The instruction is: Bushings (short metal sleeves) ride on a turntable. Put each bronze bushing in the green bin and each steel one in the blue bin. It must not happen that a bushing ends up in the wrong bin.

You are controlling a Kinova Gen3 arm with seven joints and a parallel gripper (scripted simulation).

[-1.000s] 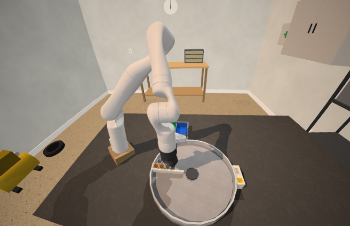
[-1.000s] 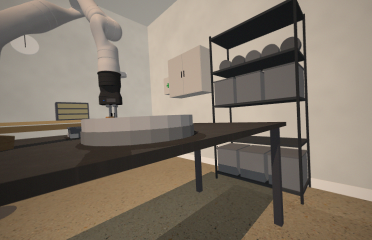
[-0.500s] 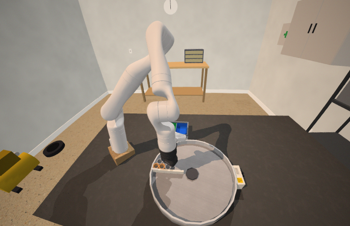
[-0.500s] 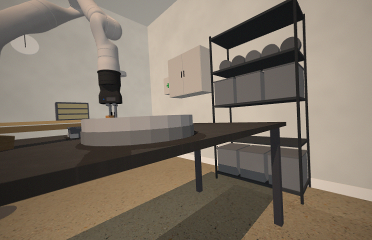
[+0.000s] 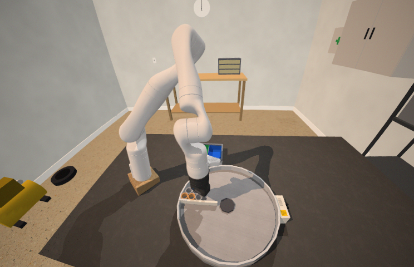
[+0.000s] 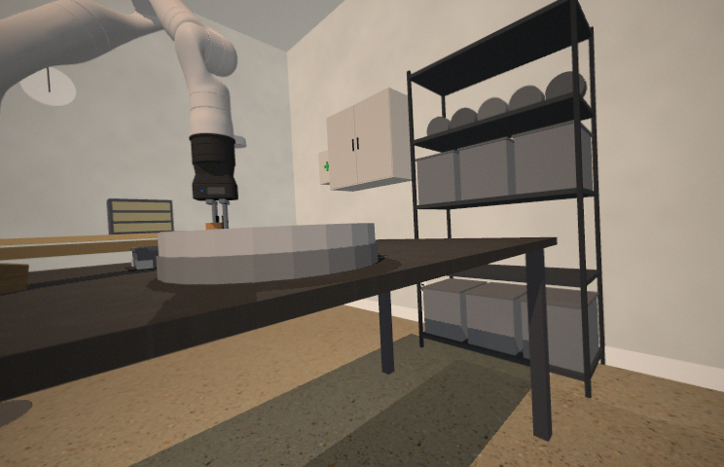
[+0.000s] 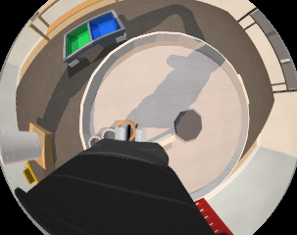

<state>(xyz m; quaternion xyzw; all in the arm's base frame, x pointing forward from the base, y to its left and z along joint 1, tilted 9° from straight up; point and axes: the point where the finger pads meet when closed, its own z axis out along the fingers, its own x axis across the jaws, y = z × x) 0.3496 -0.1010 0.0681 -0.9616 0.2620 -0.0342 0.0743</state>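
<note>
Right now my hand is 10 mm past the green bin, 310 mm to the right of it and 70 mm above it. Also, from my hand: turntable 100 mm ahead, 40 mm to the right, 40 mm below.
</note>
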